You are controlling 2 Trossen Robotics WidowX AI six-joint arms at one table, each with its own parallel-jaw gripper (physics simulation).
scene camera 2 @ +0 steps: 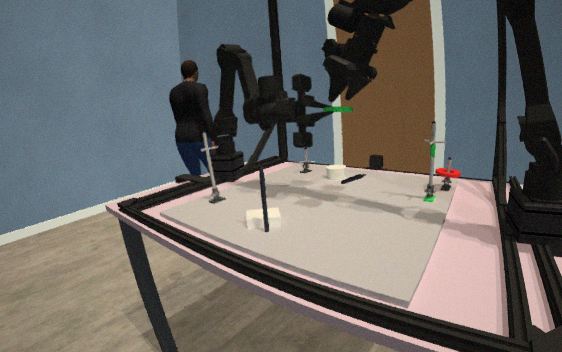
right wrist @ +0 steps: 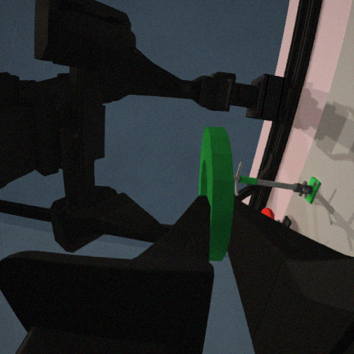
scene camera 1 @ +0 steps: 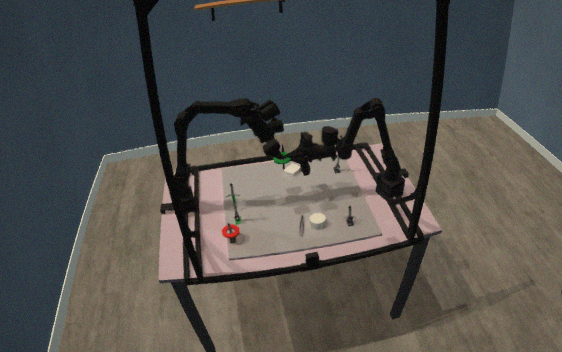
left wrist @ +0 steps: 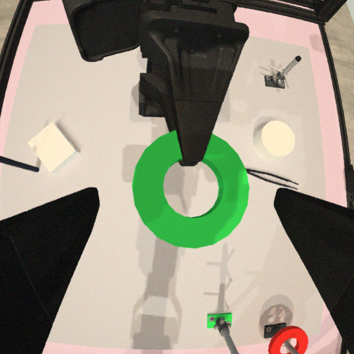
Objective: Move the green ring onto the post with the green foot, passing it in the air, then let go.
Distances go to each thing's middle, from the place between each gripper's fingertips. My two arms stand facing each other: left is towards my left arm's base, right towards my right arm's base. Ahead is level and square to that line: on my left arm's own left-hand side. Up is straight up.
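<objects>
My right gripper: 10 mm right of the green ring (left wrist: pixel 233 188). From my right hand, white block (left wrist: pixel 51 145): 210 mm below, 210 mm ahead, 40 mm to the right.
My left gripper: 2 cm above the green ring, 1 cm left of it. From my left hand, white block: 24 cm below, 21 cm ahead, 6 cm to the right.
</objects>
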